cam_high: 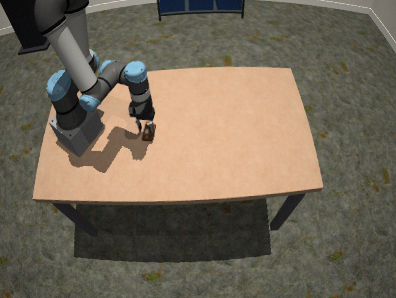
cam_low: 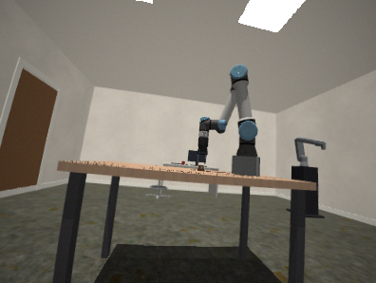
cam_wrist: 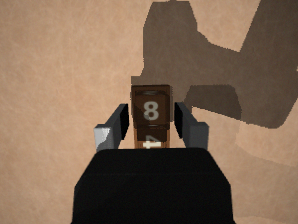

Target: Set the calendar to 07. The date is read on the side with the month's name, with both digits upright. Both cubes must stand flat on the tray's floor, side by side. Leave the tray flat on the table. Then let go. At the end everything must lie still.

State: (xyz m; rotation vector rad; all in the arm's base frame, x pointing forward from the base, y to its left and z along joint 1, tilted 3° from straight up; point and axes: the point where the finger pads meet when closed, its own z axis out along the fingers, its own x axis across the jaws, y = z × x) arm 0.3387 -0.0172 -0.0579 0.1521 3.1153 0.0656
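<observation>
Right now the brown calendar tray is 60 mm below my hand and 20 mm to the left of it.
</observation>
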